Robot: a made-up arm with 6 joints. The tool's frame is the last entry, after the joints.
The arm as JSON. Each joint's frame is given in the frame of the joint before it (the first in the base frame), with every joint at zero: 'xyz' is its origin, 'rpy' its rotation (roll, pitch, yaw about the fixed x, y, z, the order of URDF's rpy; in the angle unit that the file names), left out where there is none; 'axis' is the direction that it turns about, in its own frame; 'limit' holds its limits. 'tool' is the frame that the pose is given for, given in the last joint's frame.
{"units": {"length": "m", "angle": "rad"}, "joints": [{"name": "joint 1", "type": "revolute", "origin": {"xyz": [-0.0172, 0.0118, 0.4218]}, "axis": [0.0, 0.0, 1.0], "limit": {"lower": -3.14, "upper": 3.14}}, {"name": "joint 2", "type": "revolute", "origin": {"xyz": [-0.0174, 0.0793, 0.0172]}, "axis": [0.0, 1.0, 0.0], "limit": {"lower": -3.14, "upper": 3.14}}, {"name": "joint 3", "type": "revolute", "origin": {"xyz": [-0.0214, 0.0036, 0.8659]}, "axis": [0.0, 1.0, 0.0], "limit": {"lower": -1.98, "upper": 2.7}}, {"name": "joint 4", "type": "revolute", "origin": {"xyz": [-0.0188, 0.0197, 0.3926]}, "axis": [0.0, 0.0, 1.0], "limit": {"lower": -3.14, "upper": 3.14}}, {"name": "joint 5", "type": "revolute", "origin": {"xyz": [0.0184, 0.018, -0.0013]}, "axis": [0.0, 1.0, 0.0], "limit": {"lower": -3.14, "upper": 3.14}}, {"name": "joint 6", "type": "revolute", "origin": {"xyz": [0.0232, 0.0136, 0.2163]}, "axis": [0.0, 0.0, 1.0], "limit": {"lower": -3.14, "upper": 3.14}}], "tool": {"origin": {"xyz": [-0.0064, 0.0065, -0.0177], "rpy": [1.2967, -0.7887, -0.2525]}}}
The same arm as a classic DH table. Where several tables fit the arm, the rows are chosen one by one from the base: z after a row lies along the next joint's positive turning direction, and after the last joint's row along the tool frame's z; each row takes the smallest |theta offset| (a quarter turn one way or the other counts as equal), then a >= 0, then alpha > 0; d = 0 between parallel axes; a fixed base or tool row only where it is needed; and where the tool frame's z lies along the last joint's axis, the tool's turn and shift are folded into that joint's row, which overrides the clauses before.
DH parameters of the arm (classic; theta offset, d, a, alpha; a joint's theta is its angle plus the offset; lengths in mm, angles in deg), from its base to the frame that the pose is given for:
base (fixed): -34.45 0 -20.9 0
joint 1: 34.45 439 -17.4 -90
joint 2: 88.58 0 -866.2 0
joint 3: -88.58 102.6 -18.8 90
joint 4: 0 391.3 18.4 -90
joint 5: 0 31.6 23.2 90
joint 6: -25.75 199.2 -8.6 79
tool (fixed): 46.28 -3.1 0 0
Joint limits (deg, base to tool): -179.91..179.91 -179.91..179.91 -113.45..154.7 -179.91..179.91 -179.91..179.91 -179.91..179.91

